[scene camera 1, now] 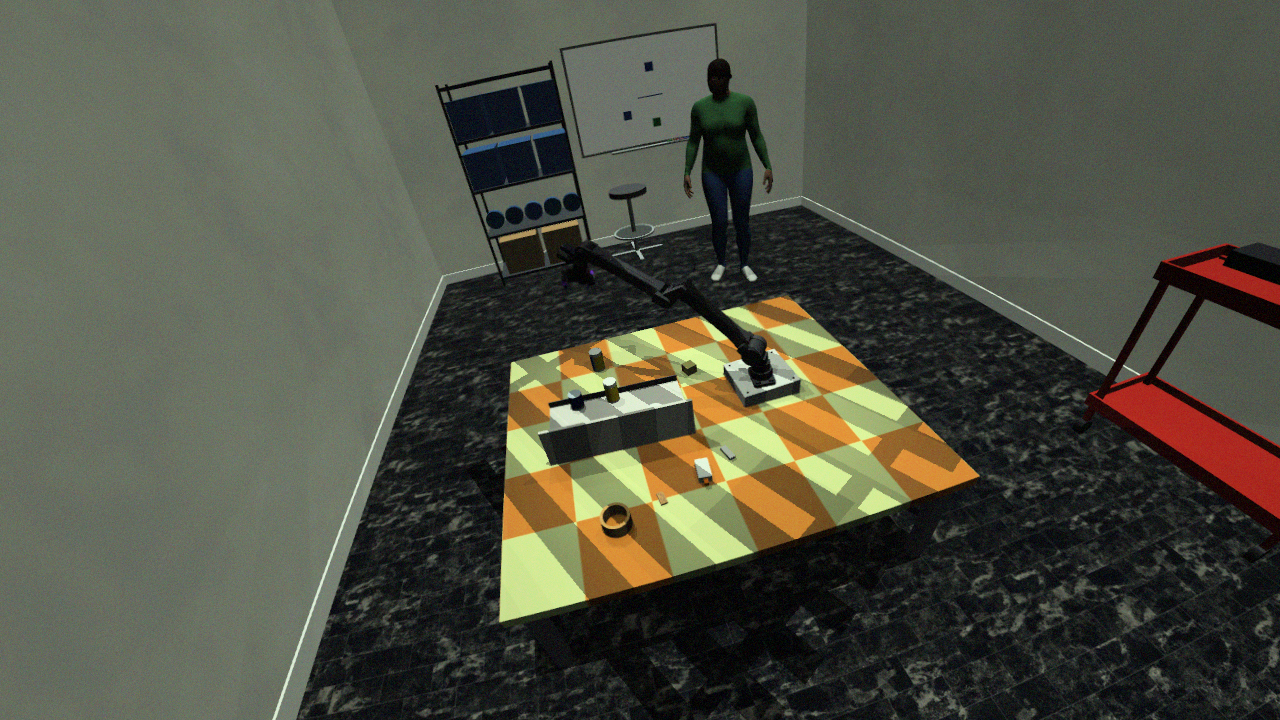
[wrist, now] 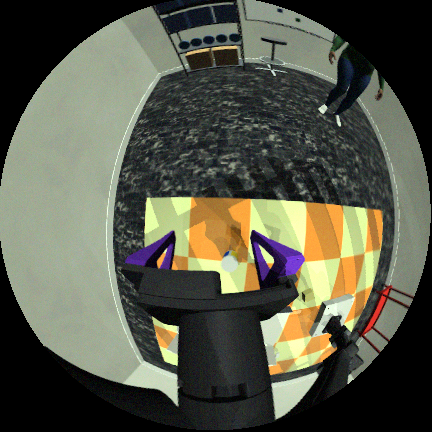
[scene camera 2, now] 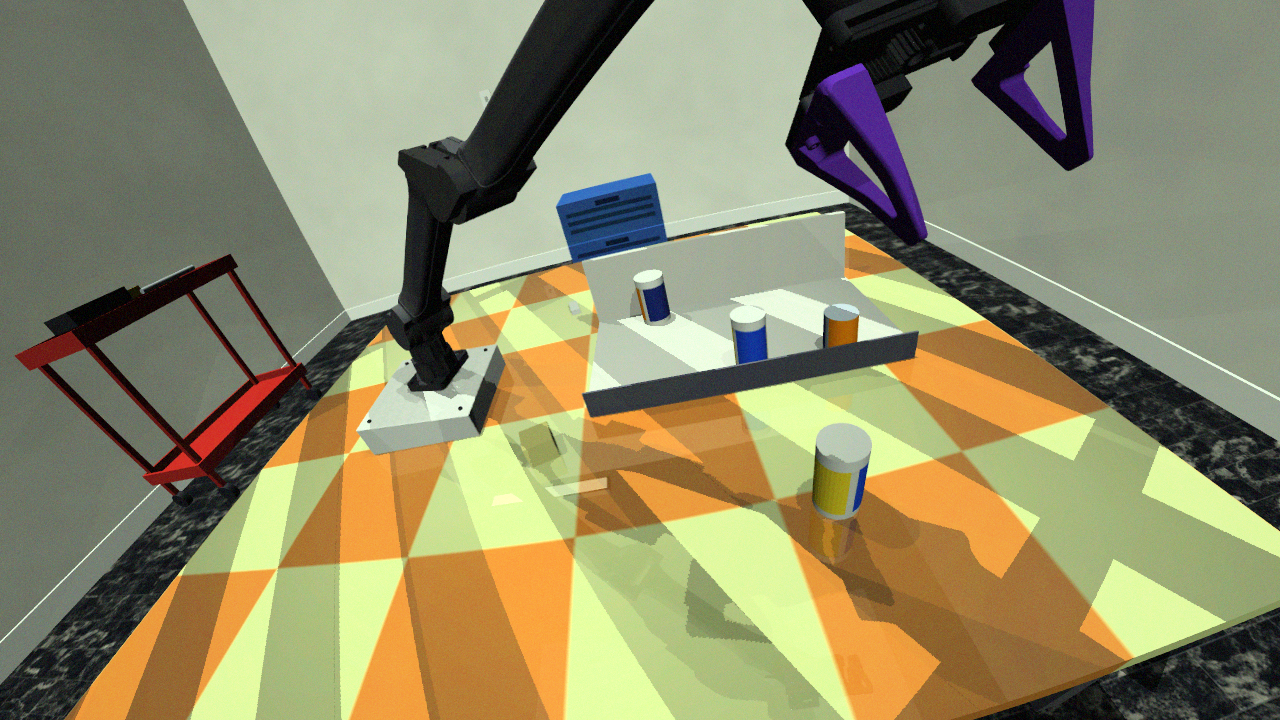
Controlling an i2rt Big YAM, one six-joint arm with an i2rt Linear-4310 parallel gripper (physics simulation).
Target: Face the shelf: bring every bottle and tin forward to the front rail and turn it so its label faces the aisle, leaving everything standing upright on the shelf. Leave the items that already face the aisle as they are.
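Places are measured from the arm's base along level axes (x ahead, y left, z up), in metres.
Where they show: gripper, fingertip midpoint: (scene camera 1: 576, 286) (wrist: 212, 234) (scene camera 2: 1003, 202); arm's base at its link origin: (scene camera 1: 761, 377) (wrist: 331, 323) (scene camera 2: 440, 372).
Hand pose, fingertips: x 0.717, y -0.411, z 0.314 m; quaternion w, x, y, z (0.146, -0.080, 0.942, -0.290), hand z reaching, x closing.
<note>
Things, the pixels of their top centre, and the offset from my fingertips.
- short tin at its top centre: (scene camera 2: 841, 312) (scene camera 1: 574, 393) 0.038 m ahead, 0.398 m left, 0.280 m down
- yellow-and-blue bottle at its top centre: (scene camera 2: 843, 441) (wrist: 228, 263) (scene camera 1: 594, 351) 0.031 m back, 0.120 m left, 0.274 m down
- small cube at its top centre: (scene camera 2: 534, 435) (scene camera 1: 688, 364) (wrist: 309, 296) 0.442 m back, 0.233 m left, 0.335 m down
- ring at its top centre: (scene camera 1: 614, 515) 0.133 m back, 0.963 m left, 0.323 m down
- small white box at its top centre: (scene camera 1: 703, 469) 0.426 m back, 0.810 m left, 0.345 m down
A white shelf (scene camera 1: 617, 435) (scene camera 2: 787, 250) has a dark front rail (scene camera 2: 671, 388). On it, a white-capped bottle (scene camera 2: 750, 338) (scene camera 1: 611, 390) stands upright close behind the rail, blue side toward scene camera 2. A short tin (scene camera 2: 841, 327) (scene camera 1: 576, 401), orange with a dark edge, stands near the rail's far end. Another white-capped bottle (scene camera 2: 653, 300), blue and orange, stands farther back near the back panel. A yellow-and-blue bottle (scene camera 2: 838, 483) (scene camera 1: 597, 360) (wrist: 230, 263) stands upright on the table outside the rail. My gripper (scene camera 2: 998, 201) (scene camera 1: 579, 279) (wrist: 212, 234) is open and empty, high above the table.
A small cube (scene camera 1: 688, 367) (scene camera 2: 538, 443) lies between the shelf and the robot base (scene camera 1: 776, 390) (scene camera 2: 420, 429). A ring (scene camera 1: 615, 531) and a small white box (scene camera 1: 703, 468) lie behind the shelf. A blue drawer unit (scene camera 2: 613, 214) stands beyond it. A person (scene camera 1: 726, 134) stands beyond the table.
</note>
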